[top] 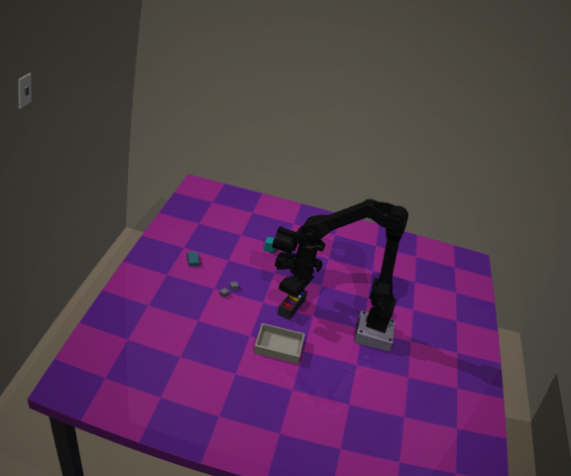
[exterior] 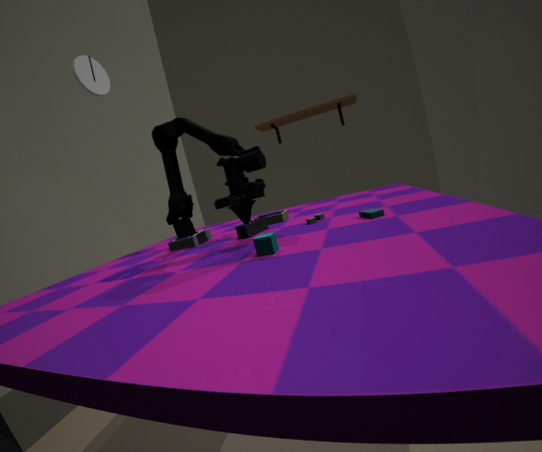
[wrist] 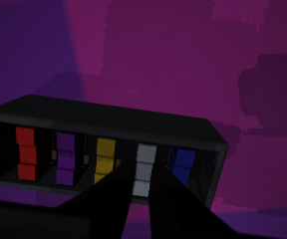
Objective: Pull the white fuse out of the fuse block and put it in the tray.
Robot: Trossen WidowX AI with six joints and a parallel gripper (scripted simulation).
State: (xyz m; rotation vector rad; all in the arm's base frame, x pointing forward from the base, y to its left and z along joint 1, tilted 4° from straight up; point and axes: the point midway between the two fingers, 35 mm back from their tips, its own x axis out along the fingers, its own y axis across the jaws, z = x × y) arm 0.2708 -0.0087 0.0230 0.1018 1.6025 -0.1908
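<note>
My gripper tip is now 10 mm past the grey tray, 210 mm to the right of it and 30 mm above it. The rest, counted from my gripper tip: flat teal block: 370 mm ahead, 40 mm to the right, 30 mm below; then white fuse: 10 mm below; then teal cube: 160 mm ahead, 240 mm to the right, 20 mm below.
</note>
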